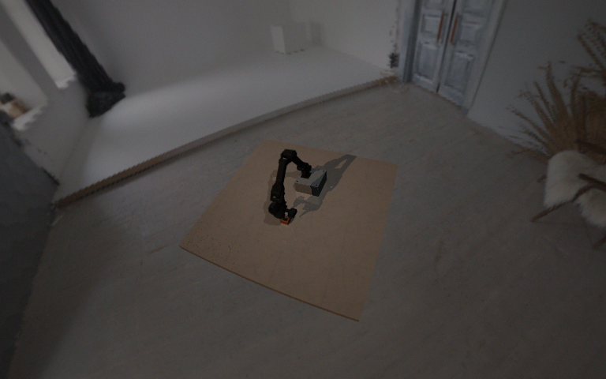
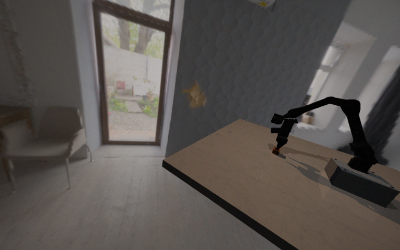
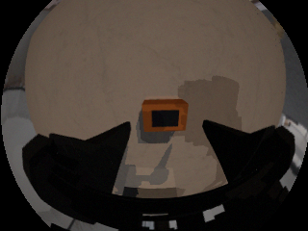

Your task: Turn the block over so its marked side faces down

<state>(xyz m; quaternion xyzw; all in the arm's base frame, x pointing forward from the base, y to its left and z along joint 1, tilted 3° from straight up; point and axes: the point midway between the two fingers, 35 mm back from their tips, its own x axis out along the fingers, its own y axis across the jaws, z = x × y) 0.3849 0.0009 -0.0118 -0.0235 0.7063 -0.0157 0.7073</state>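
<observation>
Now: the orange block 20 mm below my gripper tip.
</observation>
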